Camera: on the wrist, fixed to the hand. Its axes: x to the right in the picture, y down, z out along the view.
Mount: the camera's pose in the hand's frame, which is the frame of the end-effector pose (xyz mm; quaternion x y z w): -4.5 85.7 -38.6 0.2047 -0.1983 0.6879 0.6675
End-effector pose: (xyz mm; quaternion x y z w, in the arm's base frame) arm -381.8 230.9 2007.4 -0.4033 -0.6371 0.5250 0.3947
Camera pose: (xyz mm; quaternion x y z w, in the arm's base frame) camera -335.9 250.8 1927.7 0.5226 0.1186 -0.8324 0.1415
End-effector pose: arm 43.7 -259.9 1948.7 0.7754 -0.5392 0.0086 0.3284
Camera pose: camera -17.2 -253.5 2020.2 -0.2156 0.9567 -0.1883 0.0524
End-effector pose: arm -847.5 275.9 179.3 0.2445 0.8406 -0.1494 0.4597
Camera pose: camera -825.5 364.7 201.4 0.8059 0.2712 -0.0041 0.5263
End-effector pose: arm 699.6 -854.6 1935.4 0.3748 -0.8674 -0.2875 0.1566
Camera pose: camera 673.4 -818.5 2018.3 -0.3715 -0.9267 0.0191 0.0536
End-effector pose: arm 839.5 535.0 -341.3 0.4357 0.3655 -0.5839 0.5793
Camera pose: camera 927.8 567.3 -344.1 0.5451 -0.2902 -0.1525 0.7717
